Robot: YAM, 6 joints.
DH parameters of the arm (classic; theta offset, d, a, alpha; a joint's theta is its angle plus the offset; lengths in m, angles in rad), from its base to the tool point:
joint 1: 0 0.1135 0.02 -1.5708
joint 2: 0 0 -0.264 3.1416
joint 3: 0.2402 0 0.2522 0
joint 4: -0.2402 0 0.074 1.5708
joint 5: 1.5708 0 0 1.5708
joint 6: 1.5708 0.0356 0 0
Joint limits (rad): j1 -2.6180..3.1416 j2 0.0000..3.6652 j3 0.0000..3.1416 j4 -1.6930..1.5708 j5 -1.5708..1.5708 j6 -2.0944..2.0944
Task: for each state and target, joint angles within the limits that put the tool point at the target. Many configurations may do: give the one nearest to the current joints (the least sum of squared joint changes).
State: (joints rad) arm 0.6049 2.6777 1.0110 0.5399 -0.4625 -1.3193
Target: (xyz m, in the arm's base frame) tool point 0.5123 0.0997 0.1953
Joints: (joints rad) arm 0.1648 2.2731 1.5616 0.6626 -0.4139 -1.3193
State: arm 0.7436 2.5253 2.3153 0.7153 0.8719 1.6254
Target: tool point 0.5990 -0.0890 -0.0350
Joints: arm -0.1093 3.1802 2.4459 0.5481 0.7082 1.6254
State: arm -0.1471 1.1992 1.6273 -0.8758 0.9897 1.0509
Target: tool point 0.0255 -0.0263 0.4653
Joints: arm 0.0022 0.6492 1.4747 -1.1208 0.8336 1.0509
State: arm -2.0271 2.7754 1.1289 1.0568 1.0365 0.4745
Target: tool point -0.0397 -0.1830 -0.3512
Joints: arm -1.6483 3.6652 1.5018 0.8369 0.7949 0.4745
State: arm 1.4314 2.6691 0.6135 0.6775 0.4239 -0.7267
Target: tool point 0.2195 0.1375 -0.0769
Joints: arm 0.6293 2.5023 0.6321 0.7065 0.5308 -0.7267
